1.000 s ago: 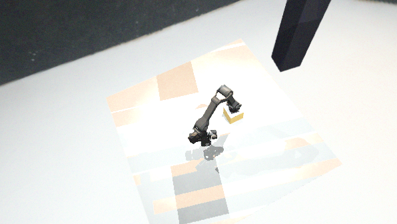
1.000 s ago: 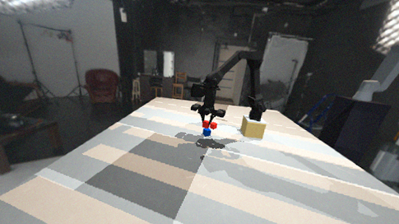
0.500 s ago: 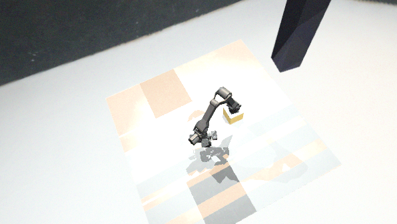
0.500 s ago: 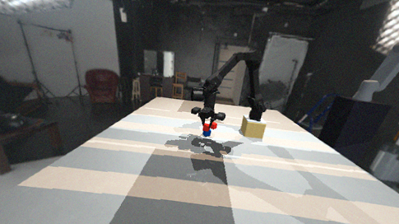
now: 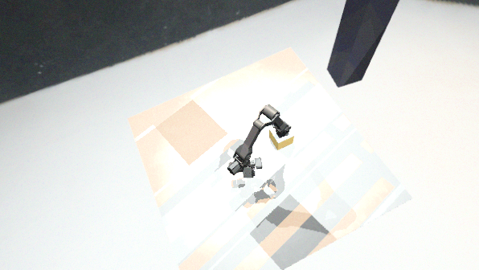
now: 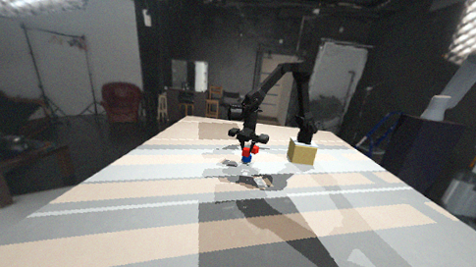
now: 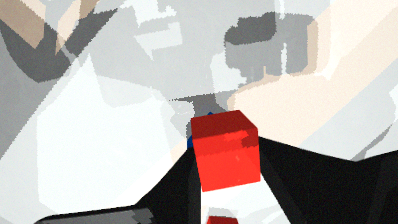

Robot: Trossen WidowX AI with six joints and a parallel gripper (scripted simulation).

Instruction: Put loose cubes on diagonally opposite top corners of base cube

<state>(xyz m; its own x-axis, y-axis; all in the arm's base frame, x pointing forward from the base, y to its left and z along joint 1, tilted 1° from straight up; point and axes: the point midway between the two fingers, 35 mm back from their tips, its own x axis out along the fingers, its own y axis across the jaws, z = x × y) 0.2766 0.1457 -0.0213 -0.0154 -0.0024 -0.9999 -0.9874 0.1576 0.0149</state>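
Right now the blue cube is 2 cm to the right of my gripper tip and 4 cm below it.
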